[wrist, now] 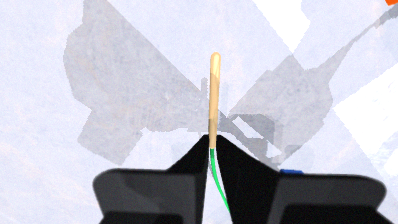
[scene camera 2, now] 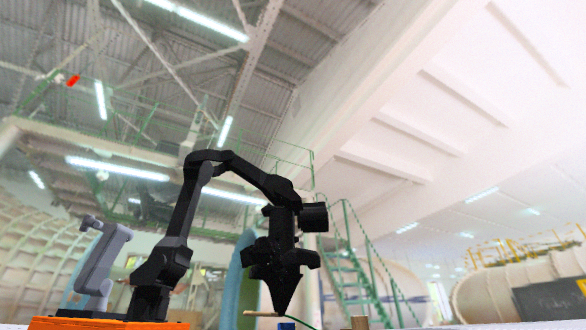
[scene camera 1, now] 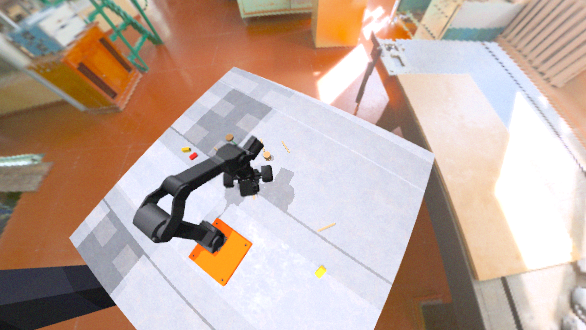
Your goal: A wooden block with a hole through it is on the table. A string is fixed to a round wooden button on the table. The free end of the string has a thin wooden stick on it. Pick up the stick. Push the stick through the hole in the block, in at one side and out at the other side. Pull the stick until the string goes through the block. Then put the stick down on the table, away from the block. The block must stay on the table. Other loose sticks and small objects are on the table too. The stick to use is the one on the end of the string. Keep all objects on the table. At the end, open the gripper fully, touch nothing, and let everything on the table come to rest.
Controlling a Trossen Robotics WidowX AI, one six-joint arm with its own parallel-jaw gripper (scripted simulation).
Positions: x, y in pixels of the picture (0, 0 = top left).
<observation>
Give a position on a thin wooden stick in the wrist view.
215, 60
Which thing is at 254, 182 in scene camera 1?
My gripper.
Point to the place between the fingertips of my gripper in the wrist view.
212, 138
</observation>
